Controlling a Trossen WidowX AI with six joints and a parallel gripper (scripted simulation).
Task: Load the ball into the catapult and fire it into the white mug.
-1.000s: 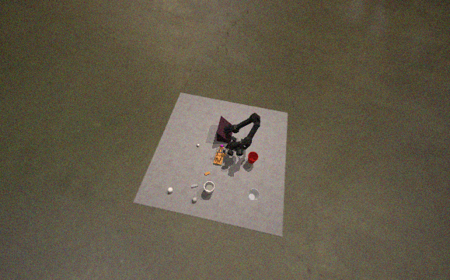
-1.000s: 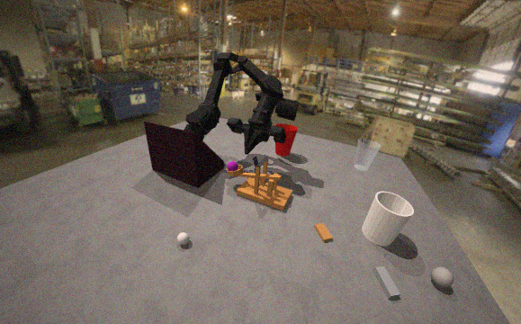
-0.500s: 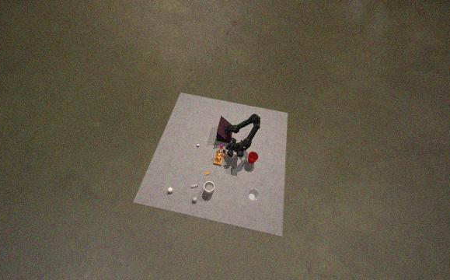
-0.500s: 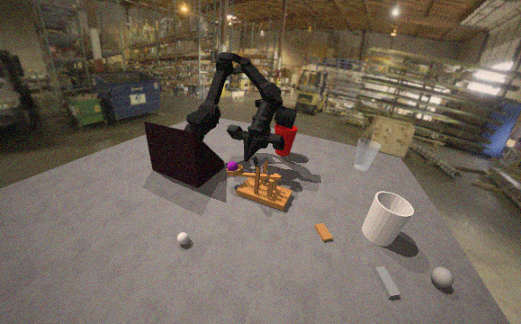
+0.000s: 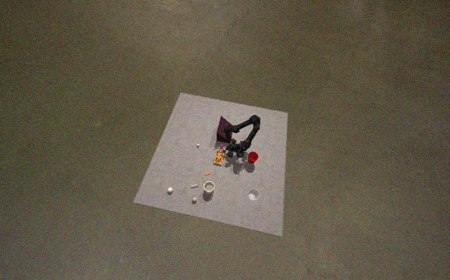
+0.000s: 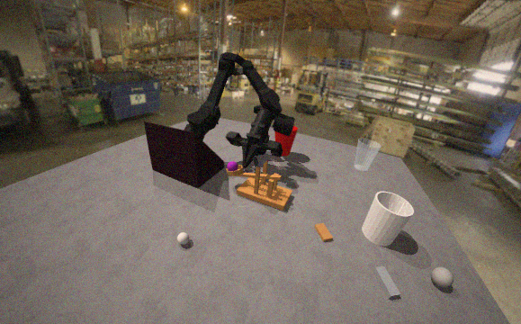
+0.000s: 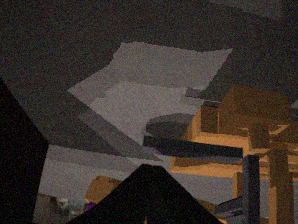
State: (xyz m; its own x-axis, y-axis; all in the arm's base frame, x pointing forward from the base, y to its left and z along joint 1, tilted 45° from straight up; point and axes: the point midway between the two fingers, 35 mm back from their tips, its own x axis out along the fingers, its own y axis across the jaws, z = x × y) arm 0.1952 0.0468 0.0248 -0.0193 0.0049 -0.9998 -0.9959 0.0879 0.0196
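Right now my gripper tip is 4 cm to the left of the purple ball, 2 cm below it and 2 cm past it. Also, from my gripper tip: white ball 29 cm to the right, 3 cm below, 1 cm behind; catapult 5 cm ahead, 3 cm to the right, 1 cm above; red cup 27 cm to the left, 7 cm ahead, 1 cm below.
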